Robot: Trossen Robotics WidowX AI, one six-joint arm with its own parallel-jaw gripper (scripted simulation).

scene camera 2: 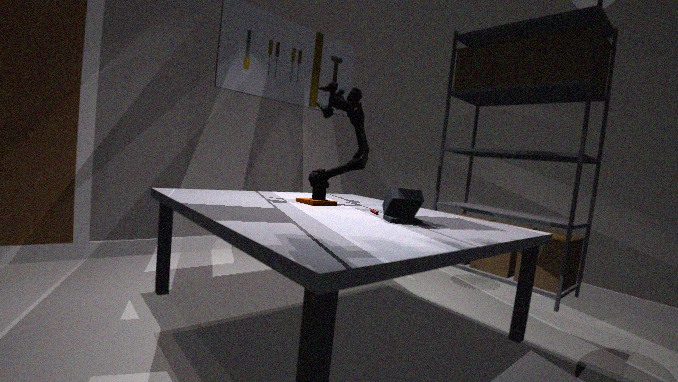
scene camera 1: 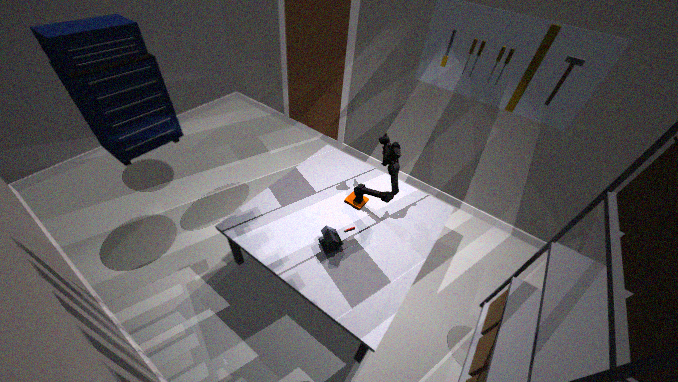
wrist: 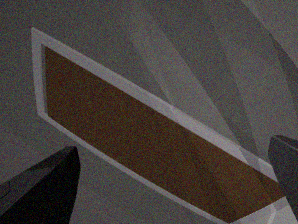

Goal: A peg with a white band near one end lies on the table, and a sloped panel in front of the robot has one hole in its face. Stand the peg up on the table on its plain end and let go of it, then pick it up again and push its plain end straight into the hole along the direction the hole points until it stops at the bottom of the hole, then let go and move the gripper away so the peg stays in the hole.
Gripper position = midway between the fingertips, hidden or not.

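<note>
Sloped panel (scene camera 2: 399,202) visible. The gripper (wrist: 178,152) open, holding nothing.
</note>
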